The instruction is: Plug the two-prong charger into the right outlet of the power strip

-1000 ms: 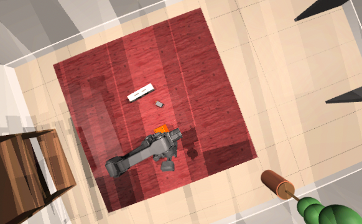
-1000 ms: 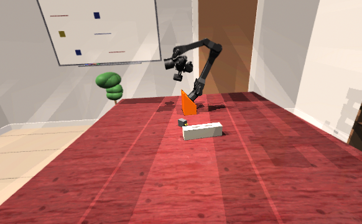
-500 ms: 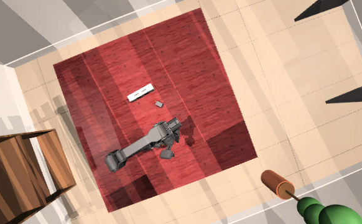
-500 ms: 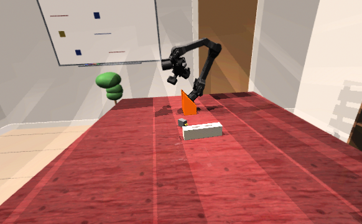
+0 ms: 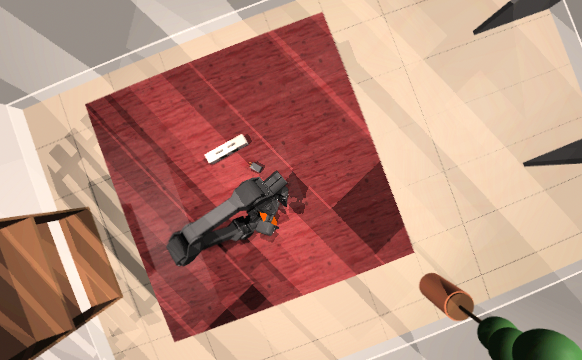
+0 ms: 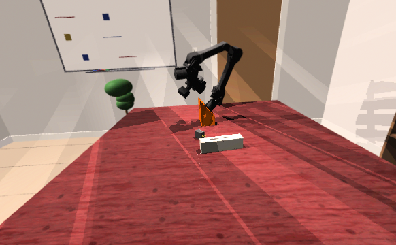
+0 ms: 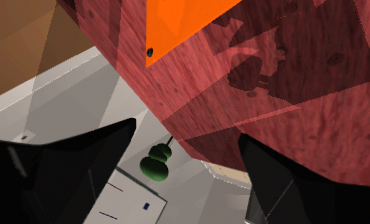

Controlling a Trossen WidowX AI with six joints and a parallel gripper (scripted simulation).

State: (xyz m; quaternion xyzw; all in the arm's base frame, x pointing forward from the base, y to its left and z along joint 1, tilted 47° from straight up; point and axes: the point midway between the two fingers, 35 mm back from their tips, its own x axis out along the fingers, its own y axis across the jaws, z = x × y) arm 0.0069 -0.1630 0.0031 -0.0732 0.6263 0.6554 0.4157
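The dark two-prong charger lies 26 cm ahead of my gripper tip, 17 cm below it and 5 cm to the left of it.
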